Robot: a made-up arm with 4 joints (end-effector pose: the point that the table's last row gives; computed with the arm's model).
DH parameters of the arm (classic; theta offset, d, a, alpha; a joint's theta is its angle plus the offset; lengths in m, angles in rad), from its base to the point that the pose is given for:
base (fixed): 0 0 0 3.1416
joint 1: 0 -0.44 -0.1 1.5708
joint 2: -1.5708 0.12 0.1 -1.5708
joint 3: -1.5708 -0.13 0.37 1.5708
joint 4: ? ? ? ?
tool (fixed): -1.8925 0.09 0 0
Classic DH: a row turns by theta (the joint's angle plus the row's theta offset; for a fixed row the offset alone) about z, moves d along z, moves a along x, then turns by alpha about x.
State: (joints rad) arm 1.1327 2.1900 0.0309 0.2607
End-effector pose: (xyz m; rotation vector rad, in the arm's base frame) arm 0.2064 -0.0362 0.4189 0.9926 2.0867 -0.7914
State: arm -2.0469 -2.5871 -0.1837 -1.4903
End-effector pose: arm -0.3700 -0.5361 0.4422 0.7353 -2.8553 0.8757
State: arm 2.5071 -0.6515 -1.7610 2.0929
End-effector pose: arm 0.2702 0.0417 -0.0988 1.7646 0.1147 0.6657
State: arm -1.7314 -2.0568 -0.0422 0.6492
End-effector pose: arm -0.1667 -0.1861 0.1478 1.9543 -0.8108 0.6185
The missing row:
joint 4: -0.3218 0 -0.3162 3.1416
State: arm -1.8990 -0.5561 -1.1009 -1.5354
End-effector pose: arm -0.4474 0.0474 0.3032 -1.4013 -0.9943 2.5763
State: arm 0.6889 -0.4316 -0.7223 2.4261
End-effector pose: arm 0.0673 0.6931 0.1052 0.2115 1.1867 2.7631
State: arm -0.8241 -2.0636 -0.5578 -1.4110
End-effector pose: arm -0.4838 0.2499 0.6224 -0.9337 -1.8698 0.8493
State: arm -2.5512 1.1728 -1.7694 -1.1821
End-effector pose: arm 0.1447 -0.2648 0.1683 1.6969 0.3199 -0.8942
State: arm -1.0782 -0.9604 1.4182 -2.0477
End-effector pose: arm -0.4025 -0.4926 0.9173 -0.9247 1.5413 -1.7969
